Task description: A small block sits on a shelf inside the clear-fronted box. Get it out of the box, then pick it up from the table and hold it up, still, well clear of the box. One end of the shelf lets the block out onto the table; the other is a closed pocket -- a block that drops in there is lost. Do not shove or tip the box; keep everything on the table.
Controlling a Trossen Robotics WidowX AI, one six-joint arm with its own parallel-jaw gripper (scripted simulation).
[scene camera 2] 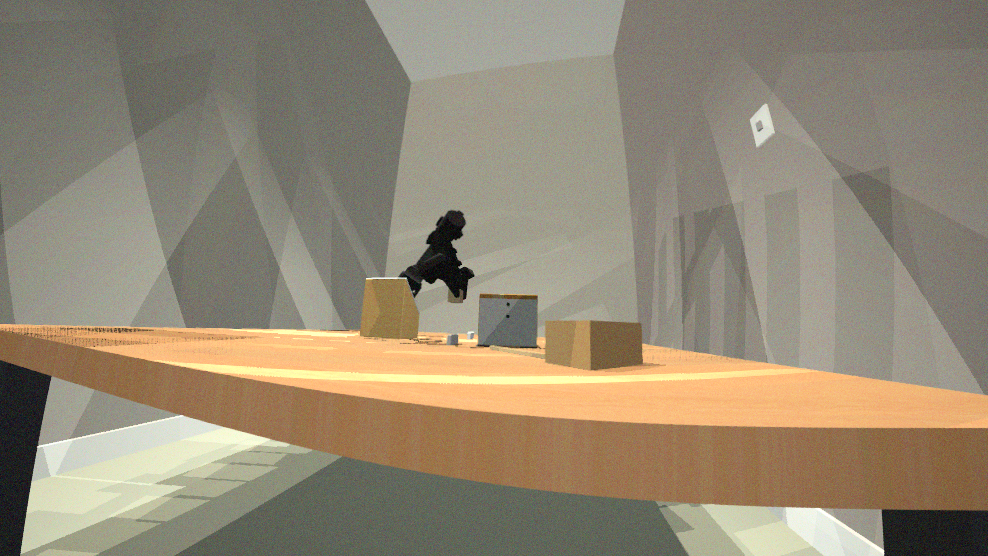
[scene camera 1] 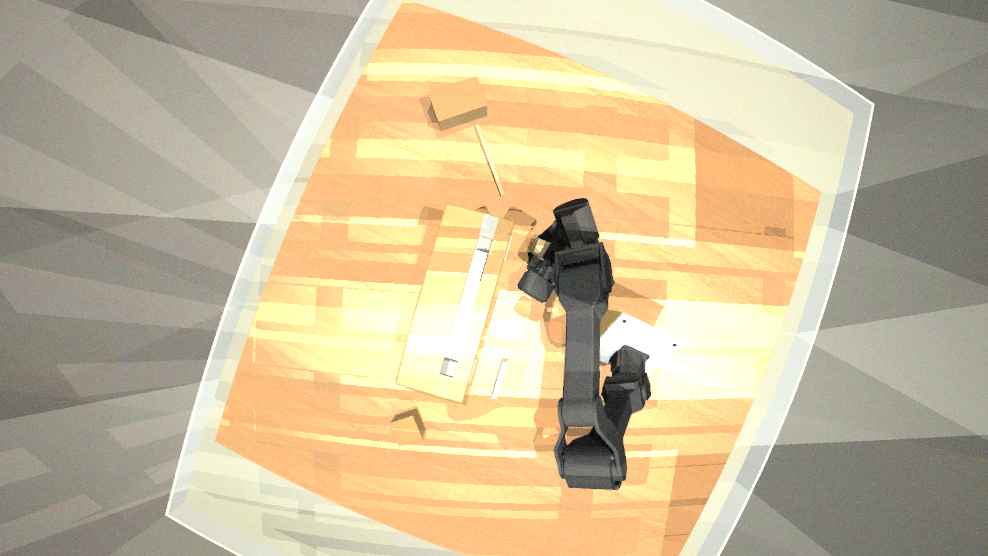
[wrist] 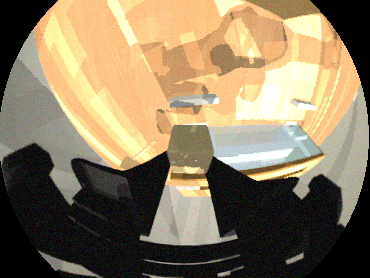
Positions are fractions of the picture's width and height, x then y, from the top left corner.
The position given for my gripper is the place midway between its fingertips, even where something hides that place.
my gripper: scene camera 2 0.47, 0.54; scene camera 1 0.54, 0.44; wrist 0.51, 0.56
